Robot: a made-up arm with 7 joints. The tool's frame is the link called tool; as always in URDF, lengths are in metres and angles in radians. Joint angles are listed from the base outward. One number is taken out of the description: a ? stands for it. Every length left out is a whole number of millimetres.
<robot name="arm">
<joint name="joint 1" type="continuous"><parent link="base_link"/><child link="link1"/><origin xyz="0.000 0.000 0.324"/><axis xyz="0 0 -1"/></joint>
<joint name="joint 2" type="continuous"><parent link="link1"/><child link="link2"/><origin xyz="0.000 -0.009 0.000"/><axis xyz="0 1 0"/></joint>
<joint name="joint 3" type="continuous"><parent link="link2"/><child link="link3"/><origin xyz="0.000 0.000 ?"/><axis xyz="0 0 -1"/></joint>
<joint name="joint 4" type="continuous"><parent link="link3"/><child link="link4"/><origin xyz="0.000 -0.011 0.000"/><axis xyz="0 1 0"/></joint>
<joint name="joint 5" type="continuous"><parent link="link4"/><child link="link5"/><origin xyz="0.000 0.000 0.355"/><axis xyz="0 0 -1"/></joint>
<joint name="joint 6" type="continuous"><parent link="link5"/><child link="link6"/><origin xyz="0.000 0.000 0.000"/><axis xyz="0 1 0"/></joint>
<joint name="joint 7" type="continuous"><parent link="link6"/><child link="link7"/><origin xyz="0.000 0.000 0.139"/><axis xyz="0 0 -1"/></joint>
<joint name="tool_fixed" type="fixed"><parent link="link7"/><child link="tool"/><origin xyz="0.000 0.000 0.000" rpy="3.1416 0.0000 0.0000"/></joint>
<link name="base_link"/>
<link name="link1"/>
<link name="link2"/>
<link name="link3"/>
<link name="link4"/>
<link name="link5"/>
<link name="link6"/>
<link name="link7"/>
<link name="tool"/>
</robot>
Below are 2 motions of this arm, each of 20 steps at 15 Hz.
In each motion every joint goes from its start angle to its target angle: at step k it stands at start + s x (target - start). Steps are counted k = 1, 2, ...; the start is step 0. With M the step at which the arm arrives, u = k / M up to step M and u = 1 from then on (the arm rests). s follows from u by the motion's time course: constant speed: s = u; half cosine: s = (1 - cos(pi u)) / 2; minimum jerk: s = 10 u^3 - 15 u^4 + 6 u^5.
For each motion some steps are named. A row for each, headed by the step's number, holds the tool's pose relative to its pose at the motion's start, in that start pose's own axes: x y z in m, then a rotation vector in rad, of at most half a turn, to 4 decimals.
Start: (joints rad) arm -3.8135 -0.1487 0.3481 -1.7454 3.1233 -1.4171 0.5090
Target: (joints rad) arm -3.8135 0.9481 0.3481 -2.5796 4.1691 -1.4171 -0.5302
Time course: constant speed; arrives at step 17
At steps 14, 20:
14: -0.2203 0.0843 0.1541 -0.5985 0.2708 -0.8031
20: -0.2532 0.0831 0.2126 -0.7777 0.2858 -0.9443

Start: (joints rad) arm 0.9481 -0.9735 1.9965 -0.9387 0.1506 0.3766 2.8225
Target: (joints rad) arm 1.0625 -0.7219 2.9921 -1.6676 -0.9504 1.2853 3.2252
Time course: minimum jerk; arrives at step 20
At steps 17, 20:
17: -0.0310 0.4528 0.4507 1.3995 0.4491 0.8326
20: -0.0387 0.4527 0.4685 1.4413 0.4657 0.8792

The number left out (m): 0.322
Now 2 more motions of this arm.
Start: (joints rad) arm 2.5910 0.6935 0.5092 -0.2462 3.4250 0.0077 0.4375
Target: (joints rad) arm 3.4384 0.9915 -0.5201 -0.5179 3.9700 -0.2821 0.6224
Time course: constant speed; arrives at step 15
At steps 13, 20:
13: -0.4071 -0.2153 0.1980 -0.1819 0.7902 0.3936
20: -0.4512 -0.2770 0.2636 -0.2401 0.9378 0.4491

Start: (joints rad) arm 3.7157 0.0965 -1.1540 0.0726 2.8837 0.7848 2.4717
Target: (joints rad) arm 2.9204 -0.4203 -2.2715 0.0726 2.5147 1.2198 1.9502
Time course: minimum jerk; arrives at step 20
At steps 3, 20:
3: 0.0031 -0.0054 0.0004 0.0168 0.0271 -0.0681
20: 0.0166 -0.2278 0.0011 0.9837 1.2588 -2.1781

